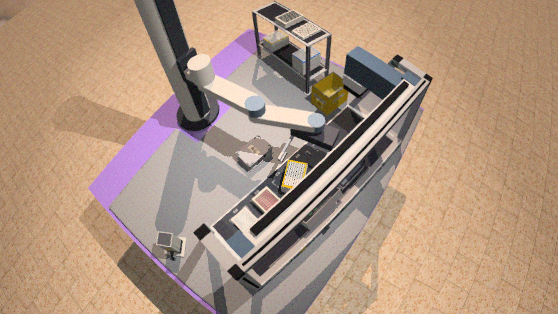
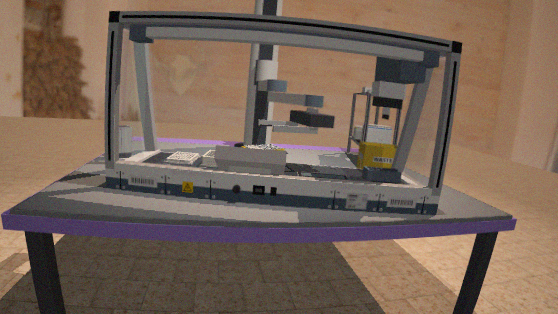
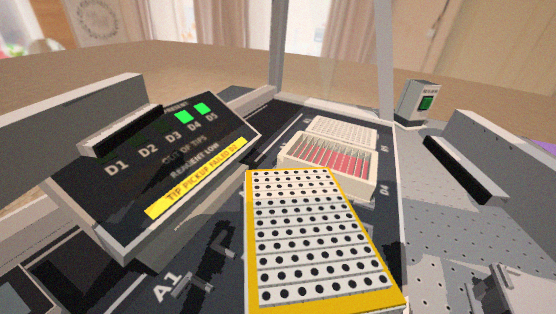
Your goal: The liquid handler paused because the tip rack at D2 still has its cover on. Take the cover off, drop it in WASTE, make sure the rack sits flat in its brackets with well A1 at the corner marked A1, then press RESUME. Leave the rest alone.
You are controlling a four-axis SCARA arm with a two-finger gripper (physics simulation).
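Frame: origin at the arm's base, x ahead, y left, z up, level; metres.
Where they show: gripper, between the fingertips: [image 1: 298, 168] [image 2: 265, 125] [image 3: 293, 107]; arm's base, origin of its link: [image 1: 198, 112].
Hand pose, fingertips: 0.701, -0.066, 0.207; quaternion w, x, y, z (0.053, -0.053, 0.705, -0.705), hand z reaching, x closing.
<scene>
Things, the pixels of their top centre, and the offset from my fingertips, as dx, dy, dz. "pt": a spot on its surface instead.
- tip rack, centre of its top: [image 3: 306, 213] [image 2: 263, 145] [image 1: 294, 173] -0.019, +0.002, -0.072
- yellow WASTE bin, centre of its top: [image 2: 380, 145] [image 1: 331, 84] -0.137, +0.508, -0.059
- RESUME box, centre of its top: [image 3: 424, 81] [image 1: 164, 239] [image 2: 122, 126] -0.282, -0.553, -0.065
- green button, centre of its top: [image 3: 427, 97] -0.298, -0.528, -0.100
- screen, a spot on its surface: [image 3: 175, 165] pt +0.108, -0.027, -0.084
- red-channelled reservoir, centre of its top: [image 3: 330, 153] [image 2: 218, 154] [image 1: 269, 202] -0.039, -0.149, -0.111
- white plate, centre of its top: [image 3: 342, 130] [image 2: 183, 155] [image 1: 247, 223] -0.062, -0.271, -0.128
- grey object, centre of its top: [image 1: 253, 149] -0.260, +0.027, -0.139
- shelf unit, a spot on its surface: [image 1: 308, 75] pt -0.258, +0.487, -0.047
The tip rack [image 1: 294, 175] [image 2: 262, 146] [image 3: 310, 235], yellow-rimmed with a white perforated top, shows no cover. It stands skewed to the deck, beside D4; whether it is flat is unclear. Bare brackets [image 3: 186, 287] show near an A1 mark. My gripper [image 2: 289, 126] [image 3: 293, 107] is open and empty, its fingers wide apart, above the deck beside the rack. The yellow WASTE bin [image 1: 329, 97] [image 2: 377, 156] has something pale inside, too unclear to name. The RESUME box [image 1: 170, 242] has a green button [image 3: 426, 103]. The screen [image 3: 175, 165] reads TIP PICKUP FAILED D2; D4 and D5 are lit.
A red-channelled reservoir [image 1: 266, 200] [image 3: 330, 162] stands at D4, with a white plate [image 1: 244, 220] [image 3: 342, 131] at D5. A grey object [image 1: 252, 152] lies behind the deck. A shelf unit [image 1: 308, 75] stands near the bin. The frame's top beam [image 1: 340, 155] [image 2: 285, 31] spans the deck.
</scene>
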